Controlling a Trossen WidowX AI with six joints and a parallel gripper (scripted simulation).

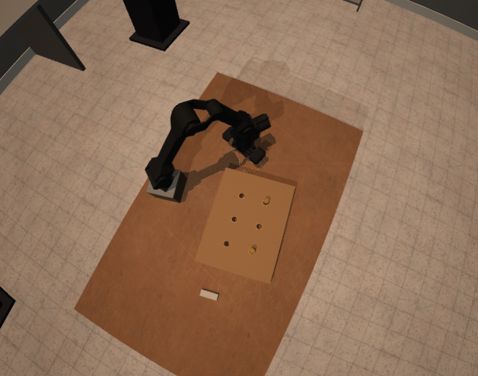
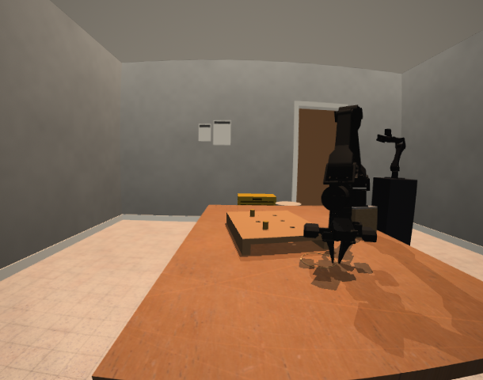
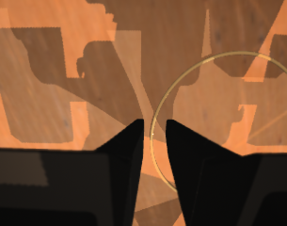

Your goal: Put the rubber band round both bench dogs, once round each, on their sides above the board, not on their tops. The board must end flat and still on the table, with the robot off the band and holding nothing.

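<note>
Right now the wooden board is 270 mm to the right of my hand and 150 mm ahead of it. Also, from my hand: small white block (570 mm to the right, 150 mm ahead, 30 mm below).
</note>
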